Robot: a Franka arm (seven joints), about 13 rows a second.
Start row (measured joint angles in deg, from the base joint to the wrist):
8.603 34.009 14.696 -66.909 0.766 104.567 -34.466
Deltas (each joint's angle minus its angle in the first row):
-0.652 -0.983 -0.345 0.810 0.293 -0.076 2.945
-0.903 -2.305 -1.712 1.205 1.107 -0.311 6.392
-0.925 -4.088 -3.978 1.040 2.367 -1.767 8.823
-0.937 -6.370 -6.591 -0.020 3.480 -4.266 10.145
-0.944 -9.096 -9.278 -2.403 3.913 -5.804 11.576
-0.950 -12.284 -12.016 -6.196 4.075 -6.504 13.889
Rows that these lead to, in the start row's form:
7.951 33.026 14.351 -66.099 1.059 104.491 -31.521
7.700 31.704 12.984 -65.704 1.873 104.256 -28.074
7.678 29.921 10.718 -65.869 3.133 102.800 -25.643
7.666 27.639 8.105 -66.929 4.246 100.301 -24.321
7.659 24.913 5.418 -69.312 4.679 98.763 -22.890
7.653 21.725 2.680 -73.105 4.841 98.063 -20.577

